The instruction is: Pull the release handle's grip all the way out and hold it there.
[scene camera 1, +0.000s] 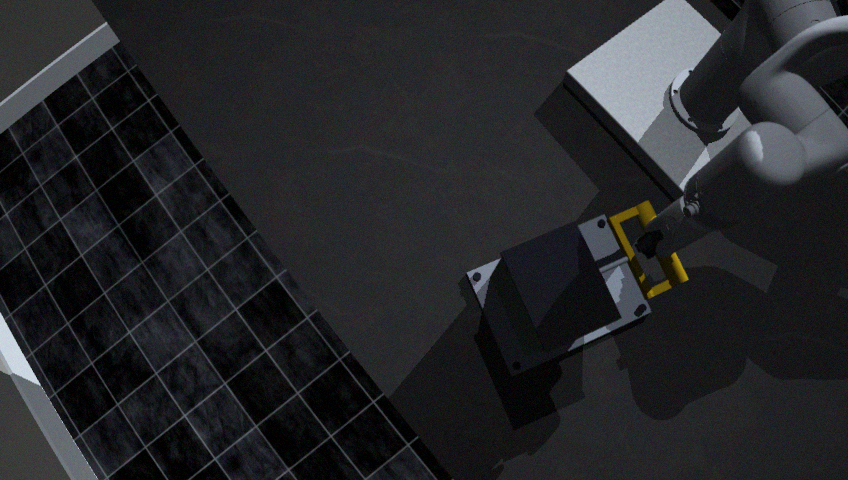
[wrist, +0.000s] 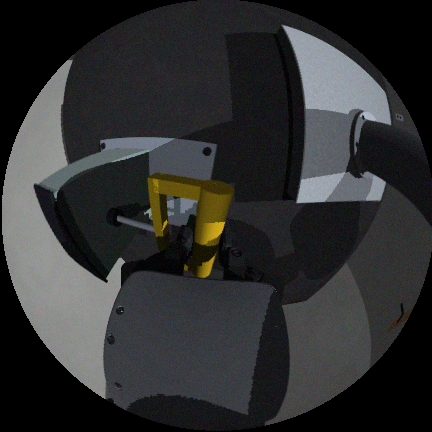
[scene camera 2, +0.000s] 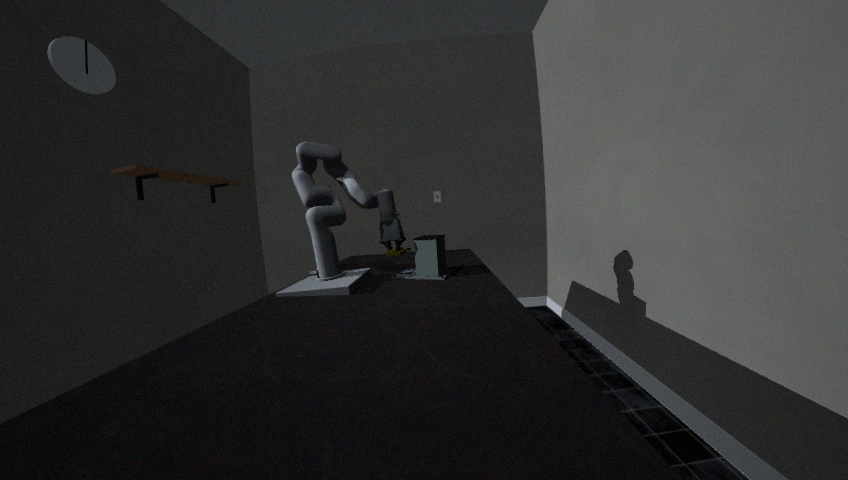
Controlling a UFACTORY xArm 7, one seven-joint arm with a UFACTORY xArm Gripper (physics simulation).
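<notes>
The release handle's yellow grip (scene camera 1: 679,268) (scene camera 2: 394,252) (wrist: 214,212) is a rectangular frame with a thick round bar on its outer side. It stands out from the box-shaped housing (scene camera 1: 553,273) (scene camera 2: 428,258) (wrist: 90,200), with a stretch of grey metal rod (scene camera 1: 612,266) (wrist: 136,223) showing between them. The housing sits on a light grey plate (scene camera 1: 598,233) (wrist: 187,157) with dark bolts. My gripper (scene camera 1: 649,243) (scene camera 2: 393,246) (wrist: 208,226) points down and is shut on the round bar, one finger on each side. The fingertips are partly hidden and dark.
The arm's pale base slab (scene camera 1: 630,71) (scene camera 2: 324,285) (wrist: 325,90) lies on the same dark table (scene camera 1: 357,107) (scene camera 2: 357,368) as the housing, close to the grip's outer side. A wooden shelf (scene camera 2: 178,176) is on the left wall in the second scene view.
</notes>
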